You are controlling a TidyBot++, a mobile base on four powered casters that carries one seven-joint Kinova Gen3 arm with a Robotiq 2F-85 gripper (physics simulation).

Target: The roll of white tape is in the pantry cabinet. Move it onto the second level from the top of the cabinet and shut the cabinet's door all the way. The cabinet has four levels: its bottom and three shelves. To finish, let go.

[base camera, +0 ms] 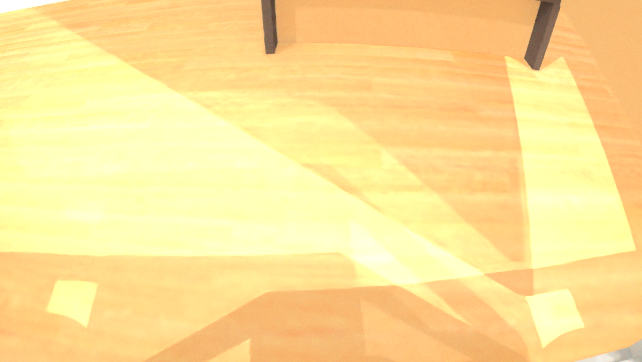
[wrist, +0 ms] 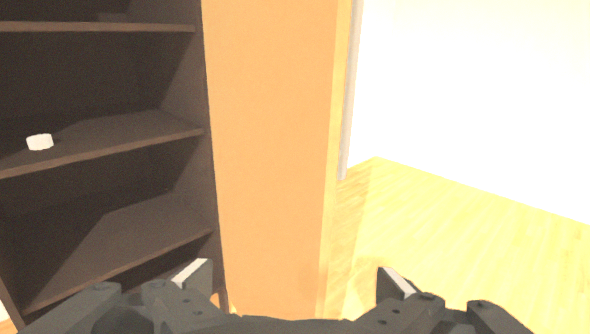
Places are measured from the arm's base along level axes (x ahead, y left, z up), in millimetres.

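Pixels of known places: gripper, fingertip midpoint: (wrist: 293, 281).
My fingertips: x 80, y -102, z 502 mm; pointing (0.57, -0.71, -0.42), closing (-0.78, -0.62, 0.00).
Note:
Behind a point stands the place of what it marks.
The roll of white tape (wrist: 40, 142) {x 873, y -109, z 386 mm} lies flat on a middle shelf (wrist: 125, 131) {x 874, y -305, z 369 mm} of the dark brown pantry cabinet, at the left of the wrist view. One shelf board (wrist: 100, 27) {x 766, y -257, z 635 mm} shows above it and another (wrist: 135, 240) {x 864, y -263, z 25 mm} below. The cabinet (wrist: 194, 80) {x 777, y -480, z 501 mm} (base camera: 269, 30) {x 772, y 55, z -345 mm} stands open at the front, its inside exposed; its legs show at the top of the base view. I cannot make out its door. My gripper (wrist: 293, 281) {x 80, y -102, z 501 mm} is open and empty, in front of and to the right of the cabinet, away from the tape.
An orange wall (wrist: 270, 150) {x 342, y -346, z 440 mm} (base camera: 410, 27) {x 799, y -216, z -353 mm} stands behind and beside the cabinet. A grey upright strip (wrist: 350, 90) {x 205, y -356, z 556 mm} runs along the wall's right edge in the wrist view. Wooden floor (base camera: 200, 150) {x 504, y 142, z -396 mm} (wrist: 450, 240) {x 194, y -1614, z -396 mm} with bright light patches lies in front and to the right.

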